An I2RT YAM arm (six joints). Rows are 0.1 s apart.
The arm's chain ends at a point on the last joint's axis. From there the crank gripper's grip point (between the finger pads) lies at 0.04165 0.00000 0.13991 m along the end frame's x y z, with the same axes.
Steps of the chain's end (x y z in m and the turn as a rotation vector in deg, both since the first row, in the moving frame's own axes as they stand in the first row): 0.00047, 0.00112, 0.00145, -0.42, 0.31, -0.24; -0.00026, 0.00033, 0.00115, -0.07, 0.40, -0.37; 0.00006, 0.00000, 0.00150, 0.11, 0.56, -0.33; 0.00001, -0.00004, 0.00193, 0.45, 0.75, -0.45; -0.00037, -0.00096, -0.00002, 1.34, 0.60, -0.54; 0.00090, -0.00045, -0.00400, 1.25, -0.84, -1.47; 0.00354, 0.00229, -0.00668, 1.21, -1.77, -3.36; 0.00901, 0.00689, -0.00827, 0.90, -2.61, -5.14; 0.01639, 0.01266, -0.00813, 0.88, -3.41, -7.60
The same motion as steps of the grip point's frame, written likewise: 0.00123, 0.00197, 0.00122, -0.42, 0.31, -0.24; 0.00072, 0.00023, 0.00086, -0.07, 0.40, -0.37; 0.00142, -0.00051, 0.00109, 0.11, 0.56, -0.33; 0.00183, -0.00147, 0.00137, 0.45, 0.75, -0.45; 0.00108, -0.00463, -0.00051, 1.34, 0.60, -0.54; -0.00121, -0.00455, -0.00345, 1.25, -0.84, -1.47; -0.00096, -0.00299, -0.00552, 1.21, -1.77, -3.36; 0.00234, 0.00124, -0.00657, 0.90, -2.61, -5.14; 0.00751, 0.00555, -0.00597, 0.88, -3.41, -7.60
